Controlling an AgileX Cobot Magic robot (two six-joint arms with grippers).
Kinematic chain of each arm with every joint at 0, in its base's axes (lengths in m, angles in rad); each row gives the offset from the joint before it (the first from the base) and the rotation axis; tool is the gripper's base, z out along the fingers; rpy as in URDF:
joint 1: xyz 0 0 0.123 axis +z
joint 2: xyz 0 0 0 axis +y
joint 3: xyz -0.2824 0 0.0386 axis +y
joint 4: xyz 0.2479 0 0.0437 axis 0.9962 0 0.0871
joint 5: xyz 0 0 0 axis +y
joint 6: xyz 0.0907 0 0.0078 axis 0.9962 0 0.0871
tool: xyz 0 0 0 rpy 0 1.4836 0
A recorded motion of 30 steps. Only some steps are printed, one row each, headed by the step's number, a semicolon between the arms.
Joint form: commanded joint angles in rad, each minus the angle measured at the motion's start. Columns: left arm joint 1, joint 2, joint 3, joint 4, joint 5, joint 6; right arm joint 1, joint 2, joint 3, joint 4, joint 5, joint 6.
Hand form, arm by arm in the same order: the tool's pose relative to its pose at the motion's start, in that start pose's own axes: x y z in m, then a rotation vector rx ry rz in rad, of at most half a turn. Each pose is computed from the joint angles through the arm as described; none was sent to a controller.
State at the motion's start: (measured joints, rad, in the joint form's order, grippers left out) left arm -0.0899 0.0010 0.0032 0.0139 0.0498 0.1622; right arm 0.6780 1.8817 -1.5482 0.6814 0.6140 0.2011
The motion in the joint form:
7: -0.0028 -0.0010 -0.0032 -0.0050 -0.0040 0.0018; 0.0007 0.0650 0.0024 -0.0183 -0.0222 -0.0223
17: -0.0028 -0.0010 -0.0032 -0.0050 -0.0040 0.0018; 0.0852 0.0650 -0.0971 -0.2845 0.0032 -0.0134
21: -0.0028 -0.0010 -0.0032 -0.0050 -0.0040 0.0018; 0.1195 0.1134 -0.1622 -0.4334 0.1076 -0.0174
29: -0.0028 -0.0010 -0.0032 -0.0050 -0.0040 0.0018; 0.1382 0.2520 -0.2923 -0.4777 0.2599 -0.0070
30: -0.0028 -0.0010 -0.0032 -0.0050 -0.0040 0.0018; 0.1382 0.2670 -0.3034 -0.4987 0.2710 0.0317
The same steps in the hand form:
7: -0.0015 0.0001 -0.0002 0.0016 -0.0086 -0.0033; 0.0020 -0.0180 0.0249 0.0497 0.0220 -0.0140
17: -0.0015 0.0001 -0.0002 0.0016 -0.0086 -0.0033; 0.0095 0.0168 0.0229 0.1052 -0.0021 -0.3122
21: -0.0015 0.0001 -0.0002 0.0016 -0.0086 -0.0033; 0.0172 0.0178 0.0359 0.2032 0.0770 -0.4568
29: -0.0015 0.0001 -0.0002 0.0016 -0.0086 -0.0033; 0.0238 0.0065 0.0732 0.2908 0.2227 -0.4773
30: -0.0015 0.0001 -0.0002 0.0016 -0.0086 -0.0033; 0.0233 0.0032 0.0772 0.3151 0.2249 -0.4525

